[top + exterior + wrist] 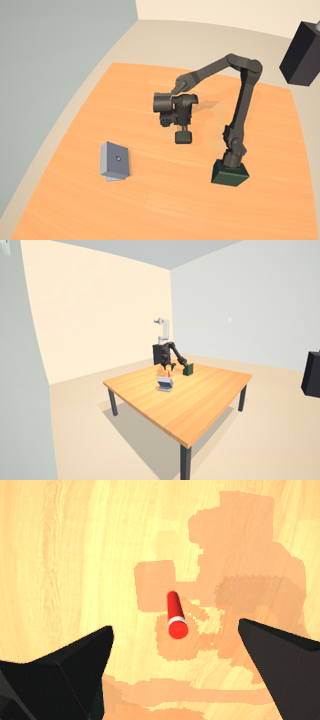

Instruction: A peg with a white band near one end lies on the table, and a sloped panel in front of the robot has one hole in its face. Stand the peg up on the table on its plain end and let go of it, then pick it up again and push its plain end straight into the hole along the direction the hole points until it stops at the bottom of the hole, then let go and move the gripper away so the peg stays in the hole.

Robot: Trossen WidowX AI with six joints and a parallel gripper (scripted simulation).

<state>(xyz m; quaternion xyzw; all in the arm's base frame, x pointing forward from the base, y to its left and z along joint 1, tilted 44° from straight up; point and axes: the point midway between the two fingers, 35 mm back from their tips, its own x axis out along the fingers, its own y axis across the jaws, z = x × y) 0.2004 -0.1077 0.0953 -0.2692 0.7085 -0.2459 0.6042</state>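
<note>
Now: gripper tip 30 mm above the red peg. The rest, counted from my gripper tip: grey sloped panel (270 mm ahead, 150 mm to the left, 10 mm below).
</note>
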